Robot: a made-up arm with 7 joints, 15 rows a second.
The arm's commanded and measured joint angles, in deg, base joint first. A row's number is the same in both.
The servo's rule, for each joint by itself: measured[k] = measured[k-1] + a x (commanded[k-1-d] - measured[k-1]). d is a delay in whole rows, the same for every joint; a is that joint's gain. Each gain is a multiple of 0.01, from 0.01 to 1. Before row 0 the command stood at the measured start. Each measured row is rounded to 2 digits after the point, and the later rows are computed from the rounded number. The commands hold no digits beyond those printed.
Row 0, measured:
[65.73 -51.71 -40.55 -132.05 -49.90 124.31 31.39]
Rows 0 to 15, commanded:
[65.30 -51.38 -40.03 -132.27 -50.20 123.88 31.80]
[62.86 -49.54 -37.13 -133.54 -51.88 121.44 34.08]
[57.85 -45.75 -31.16 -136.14 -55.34 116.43 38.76]
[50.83 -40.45 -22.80 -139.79 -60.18 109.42 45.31]
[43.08 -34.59 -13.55 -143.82 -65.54 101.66 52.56]
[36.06 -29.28 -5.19 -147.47 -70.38 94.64 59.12]
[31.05 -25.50 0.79 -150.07 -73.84 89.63 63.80]
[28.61 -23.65 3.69 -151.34 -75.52 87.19 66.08]
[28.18 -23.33 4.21 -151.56 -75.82 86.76 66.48]
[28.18 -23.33 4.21 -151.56 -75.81 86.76 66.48]
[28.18 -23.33 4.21 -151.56 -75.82 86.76 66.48]
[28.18 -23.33 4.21 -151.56 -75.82 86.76 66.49]
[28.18 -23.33 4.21 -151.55 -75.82 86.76 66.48]
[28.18 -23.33 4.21 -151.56 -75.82 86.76 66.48]
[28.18 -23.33 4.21 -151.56 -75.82 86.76 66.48]
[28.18 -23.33 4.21 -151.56 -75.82 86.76 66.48]
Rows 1 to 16, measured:
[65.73 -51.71 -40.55 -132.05 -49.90 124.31 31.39]
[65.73 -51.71 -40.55 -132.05 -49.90 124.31 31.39]
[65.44 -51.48 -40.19 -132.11 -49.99 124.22 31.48]
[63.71 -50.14 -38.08 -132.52 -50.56 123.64 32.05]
[59.78 -47.11 -33.31 -133.57 -51.99 122.13 33.53]
[53.78 -42.51 -26.06 -135.37 -54.45 119.46 36.12]
[46.61 -37.05 -17.43 -137.82 -57.78 115.72 39.74]
[39.54 -31.69 -8.98 -140.62 -61.56 111.29 44.00]
[33.85 -27.42 -2.24 -143.36 -65.24 106.74 48.36]
[30.34 -24.82 1.85 -145.67 -68.32 102.63 52.26]
[28.89 -23.79 3.48 -147.38 -70.57 99.30 55.39]
[28.41 -23.47 3.98 -148.59 -72.14 96.67 57.83]
[28.26 -23.37 4.14 -149.45 -73.24 94.59 59.73]
[28.21 -23.34 4.19 -150.06 -74.01 92.95 61.22]
[28.19 -23.33 4.20 -150.49 -74.55 91.65 62.38]
[28.18 -23.33 4.21 -150.80 -74.93 90.62 63.28]
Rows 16 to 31, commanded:
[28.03 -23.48 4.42 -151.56 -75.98 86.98 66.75]
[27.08 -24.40 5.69 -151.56 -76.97 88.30 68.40]
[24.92 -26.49 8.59 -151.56 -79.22 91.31 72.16]
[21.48 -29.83 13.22 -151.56 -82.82 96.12 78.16]
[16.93 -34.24 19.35 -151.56 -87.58 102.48 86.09]
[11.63 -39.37 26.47 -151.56 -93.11 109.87 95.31]
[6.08 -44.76 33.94 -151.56 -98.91 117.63 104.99]
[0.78 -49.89 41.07 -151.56 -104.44 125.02 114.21]
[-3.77 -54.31 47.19 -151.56 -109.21 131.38 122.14]
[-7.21 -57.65 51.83 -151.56 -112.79 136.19 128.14]
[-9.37 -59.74 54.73 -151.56 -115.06 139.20 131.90]
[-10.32 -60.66 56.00 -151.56 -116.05 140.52 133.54]
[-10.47 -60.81 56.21 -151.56 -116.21 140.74 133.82]
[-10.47 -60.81 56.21 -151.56 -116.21 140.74 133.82]
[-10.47 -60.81 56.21 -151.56 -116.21 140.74 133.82]
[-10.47 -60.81 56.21 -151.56 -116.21 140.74 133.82]
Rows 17 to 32, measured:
[28.18 -23.33 4.21 -151.02 -75.20 89.81 63.98]
[28.18 -23.33 4.21 -151.18 -75.39 89.17 64.53]
[28.08 -23.43 4.35 -151.29 -75.57 88.71 65.02]
[27.41 -24.10 5.27 -151.37 -75.99 88.62 65.76]
[25.74 -25.75 7.56 -151.43 -76.96 89.18 67.17]
[22.89 -28.57 11.47 -151.47 -78.72 90.64 69.59]
[18.90 -32.48 16.91 -151.50 -81.38 93.13 73.22]
[14.03 -37.23 23.51 -151.52 -84.90 96.65 78.08]
[8.70 -42.43 30.71 -151.53 -89.10 101.06 84.00]
[3.39 -47.58 37.86 -151.54 -93.70 106.09 90.65]
[-1.41 -52.22 44.30 -151.55 -98.35 111.40 97.58]
[-5.30 -55.97 49.50 -151.55 -102.68 116.61 104.30]
[-8.03 -58.57 53.11 -151.55 -106.39 121.35 110.37]
[-9.56 -60.01 55.10 -151.55 -109.29 125.38 115.47]
[-10.17 -60.56 55.87 -151.55 -111.37 128.61 119.51]
[-10.37 -60.73 56.10 -151.55 -112.82 131.16 122.66]

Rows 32 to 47, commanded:
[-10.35 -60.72 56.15 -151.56 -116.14 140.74 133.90]
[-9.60 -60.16 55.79 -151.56 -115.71 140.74 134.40]
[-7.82 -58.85 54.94 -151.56 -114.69 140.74 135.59]
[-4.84 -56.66 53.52 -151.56 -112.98 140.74 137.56]
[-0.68 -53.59 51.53 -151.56 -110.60 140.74 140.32]
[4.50 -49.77 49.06 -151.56 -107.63 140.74 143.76]
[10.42 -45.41 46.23 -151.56 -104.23 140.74 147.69]
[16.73 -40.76 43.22 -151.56 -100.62 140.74 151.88]
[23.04 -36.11 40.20 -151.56 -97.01 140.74 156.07]
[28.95 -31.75 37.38 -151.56 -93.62 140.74 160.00]
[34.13 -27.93 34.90 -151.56 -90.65 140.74 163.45]
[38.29 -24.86 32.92 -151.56 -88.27 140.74 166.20]
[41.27 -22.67 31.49 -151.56 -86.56 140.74 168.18]
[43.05 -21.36 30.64 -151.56 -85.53 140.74 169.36]
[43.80 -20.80 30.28 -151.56 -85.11 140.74 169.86]
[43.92 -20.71 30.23 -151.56 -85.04 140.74 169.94]
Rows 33 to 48, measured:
[-10.44 -60.79 56.18 -151.55 -113.84 133.17 125.12]
[-10.46 -60.80 56.20 -151.55 -114.55 134.76 127.03]
[-10.39 -60.74 56.17 -151.55 -115.03 136.02 128.54]
[-9.86 -60.34 55.91 -151.55 -115.23 137.01 129.83]
[-8.49 -59.31 55.24 -151.55 -115.07 137.79 131.10]
[-6.04 -57.48 54.05 -151.55 -114.44 138.41 132.52]
[-2.45 -54.80 52.31 -151.55 -113.29 138.90 134.24]
[2.21 -51.33 50.07 -151.55 -111.59 139.29 136.33]
[7.71 -47.25 47.42 -151.55 -109.38 139.59 138.83]
[13.75 -42.77 44.52 -151.55 -106.75 139.83 141.70]
[19.97 -38.17 41.54 -151.55 -103.83 140.02 144.86]
[25.99 -33.74 38.67 -151.55 -100.77 140.17 148.19]
[31.44 -29.73 36.07 -151.55 -97.73 140.29 151.55]
[36.03 -26.37 33.90 -151.55 -94.89 140.38 154.77]
[39.54 -23.82 32.24 -151.55 -92.39 140.46 157.72]
[41.89 -22.12 31.14 -151.55 -90.33 140.52 160.28]

